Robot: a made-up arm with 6 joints.
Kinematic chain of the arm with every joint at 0, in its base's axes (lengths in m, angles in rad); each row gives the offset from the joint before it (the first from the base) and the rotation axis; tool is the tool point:
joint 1: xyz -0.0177 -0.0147 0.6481 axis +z
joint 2: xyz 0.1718 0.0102 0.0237 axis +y
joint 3: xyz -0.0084 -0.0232 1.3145 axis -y
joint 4: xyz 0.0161 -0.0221 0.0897 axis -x
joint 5: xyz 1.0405 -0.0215 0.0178 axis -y
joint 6: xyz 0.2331 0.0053 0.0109 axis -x
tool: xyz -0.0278 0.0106 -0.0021
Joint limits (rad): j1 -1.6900..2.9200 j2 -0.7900..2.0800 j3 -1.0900..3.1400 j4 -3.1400..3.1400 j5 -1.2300..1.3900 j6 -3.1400..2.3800
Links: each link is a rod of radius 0.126 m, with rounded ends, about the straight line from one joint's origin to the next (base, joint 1, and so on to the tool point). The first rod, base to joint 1, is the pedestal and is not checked.
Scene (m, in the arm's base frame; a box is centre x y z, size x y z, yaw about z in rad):
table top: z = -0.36
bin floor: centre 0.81 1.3 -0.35 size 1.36 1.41 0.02 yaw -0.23
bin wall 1: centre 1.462 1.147 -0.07 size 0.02 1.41 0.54 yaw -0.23
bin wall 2: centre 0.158 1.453 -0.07 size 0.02 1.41 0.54 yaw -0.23
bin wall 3: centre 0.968 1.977 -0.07 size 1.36 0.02 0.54 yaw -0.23
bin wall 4: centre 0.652 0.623 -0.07 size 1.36 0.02 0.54 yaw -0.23
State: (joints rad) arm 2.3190 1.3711 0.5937 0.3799 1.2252 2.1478
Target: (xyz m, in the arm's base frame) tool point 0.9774 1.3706 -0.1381
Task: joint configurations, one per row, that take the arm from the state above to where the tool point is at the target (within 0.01 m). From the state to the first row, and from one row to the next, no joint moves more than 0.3 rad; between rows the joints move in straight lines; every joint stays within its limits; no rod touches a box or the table.
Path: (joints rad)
1: 2.0454 1.2536 0.3761 0.3527 1.2463 2.1493
2: 1.7719 1.1360 0.1584 0.3254 1.2675 2.1508
3: 1.4983 1.0185 -0.0592 0.2982 1.2886 2.1523
4: 1.2247 0.9009 -0.2769 0.2710 1.3097 2.1538
5: 0.9512 0.7834 -0.4945 0.2437 1.3309 2.1553
6: 0.9521 1.0575 -0.3865 0.2388 1.2900 2.1541
7: 0.9530 1.3316 -0.2786 0.2339 1.2490 2.1529

